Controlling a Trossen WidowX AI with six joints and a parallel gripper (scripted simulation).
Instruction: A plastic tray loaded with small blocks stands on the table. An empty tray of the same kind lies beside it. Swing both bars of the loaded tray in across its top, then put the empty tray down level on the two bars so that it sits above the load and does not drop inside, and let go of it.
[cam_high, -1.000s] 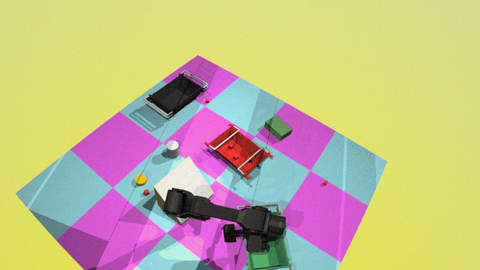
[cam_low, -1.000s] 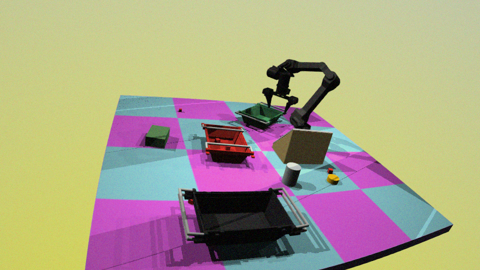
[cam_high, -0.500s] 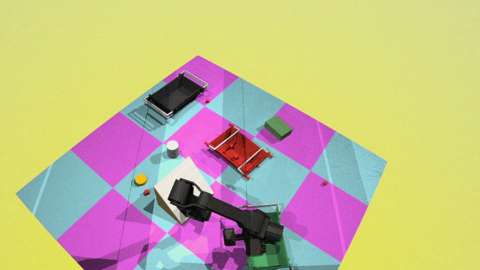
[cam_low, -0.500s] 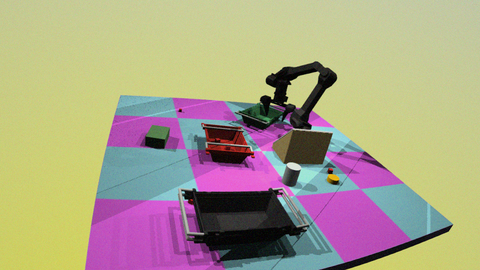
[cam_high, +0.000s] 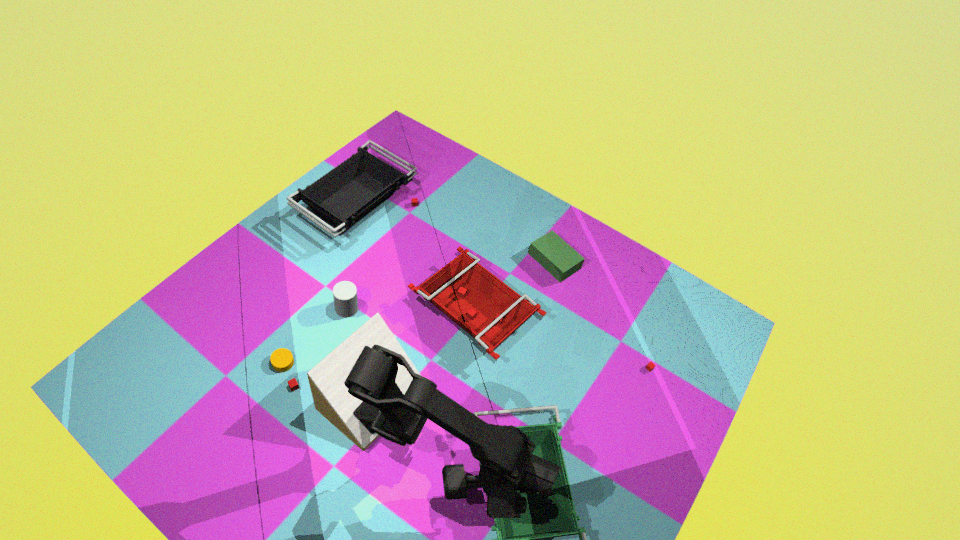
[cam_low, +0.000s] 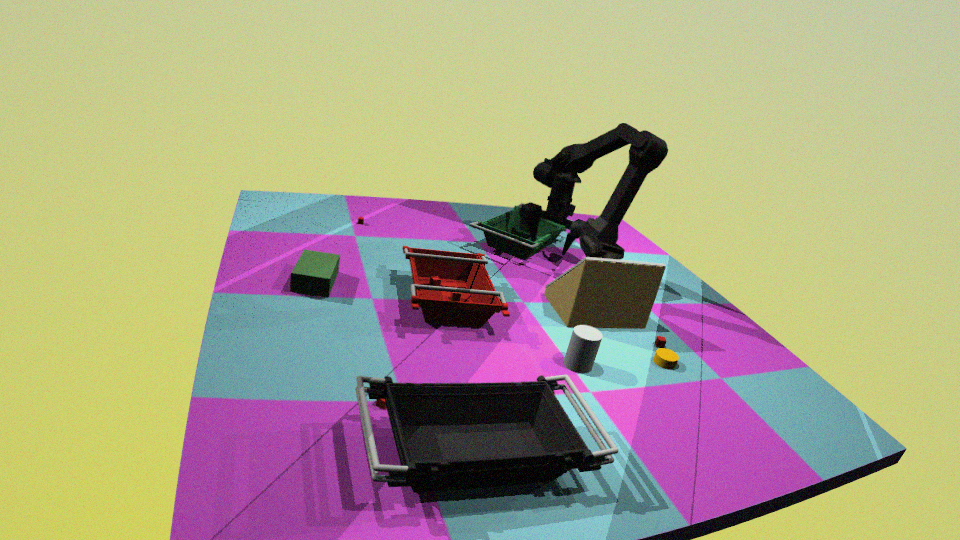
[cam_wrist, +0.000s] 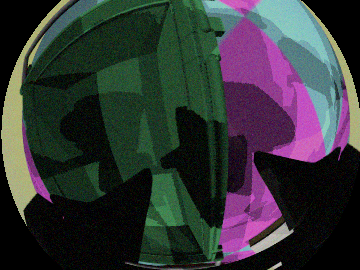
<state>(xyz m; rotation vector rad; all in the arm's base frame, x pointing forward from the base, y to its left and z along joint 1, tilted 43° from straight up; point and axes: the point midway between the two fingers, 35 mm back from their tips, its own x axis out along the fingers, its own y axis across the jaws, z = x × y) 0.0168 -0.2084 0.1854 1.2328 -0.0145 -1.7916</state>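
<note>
Right now my gripper tip is 50 mm short of the green tray, 60 mm to the left of it and 30 mm below it. From my gripper tip the other things lie so: green block: 620 mm ahead, 210 mm to the left, 10 mm above; grey cylinder: 170 mm ahead, 520 mm to the left, 20 mm above; yellow disc: 30 mm behind, 530 mm to the left.
</note>
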